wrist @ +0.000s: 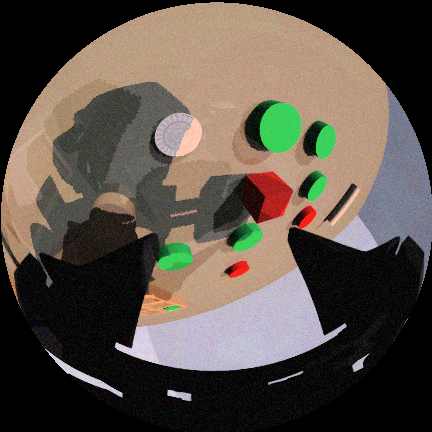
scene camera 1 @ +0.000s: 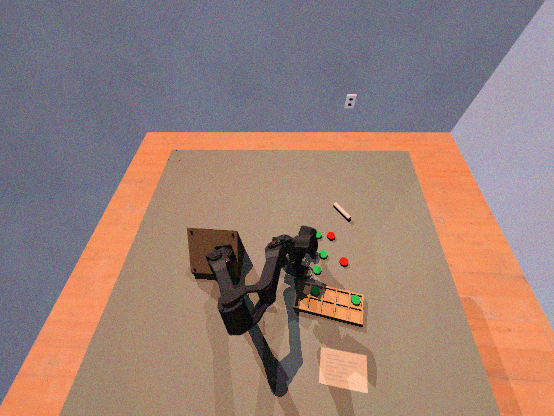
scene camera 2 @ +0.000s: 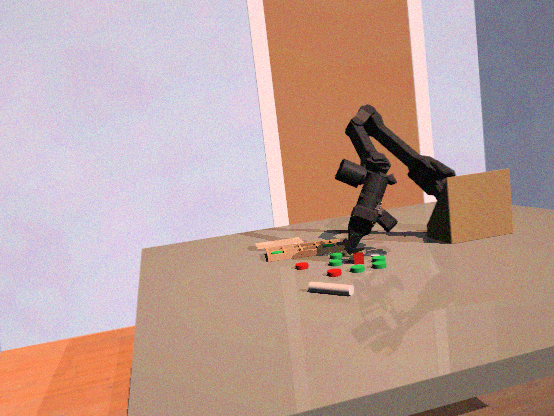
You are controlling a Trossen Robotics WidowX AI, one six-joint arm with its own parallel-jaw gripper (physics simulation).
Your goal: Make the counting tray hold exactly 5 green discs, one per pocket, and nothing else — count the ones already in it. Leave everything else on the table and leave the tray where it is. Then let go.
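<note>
The tan pocketed tray (scene camera 1: pixel 330 318) (scene camera 2: pixel 291 253) (wrist: pixel 150 304) holds two green discs, one (scene camera 1: pixel 315 291) in a shaded pocket at the left end and one (scene camera 1: pixel 356 300) (wrist: pixel 171 308) at the right end, both in the far row. Several loose green discs lie on the table beyond the tray, among them a large-looking one (wrist: pixel 280 127), one (wrist: pixel 326 141), one (wrist: pixel 316 186) (scene camera 1: pixel 318 234), one (wrist: pixel 246 237) (scene camera 1: pixel 323 254) and one (wrist: pixel 175 256) (scene camera 1: pixel 317 270). My gripper (wrist: pixel 224 237) is open and empty, low beside the loose discs. In scene camera 1, the arm hides its fingertips.
A red cube (wrist: pixel 268 197) (scene camera 2: pixel 358 258) stands near the fingertips. Two red discs (scene camera 1: pixel 331 236) (scene camera 1: pixel 344 261), a ridged white cap (wrist: pixel 178 134) and a pale stick (scene camera 1: pixel 342 211) (scene camera 2: pixel 330 288) lie around. Paper (scene camera 1: pixel 340 370) lies on the tray's near side; a brown box (scene camera 1: pixel 202 250) stands left.
</note>
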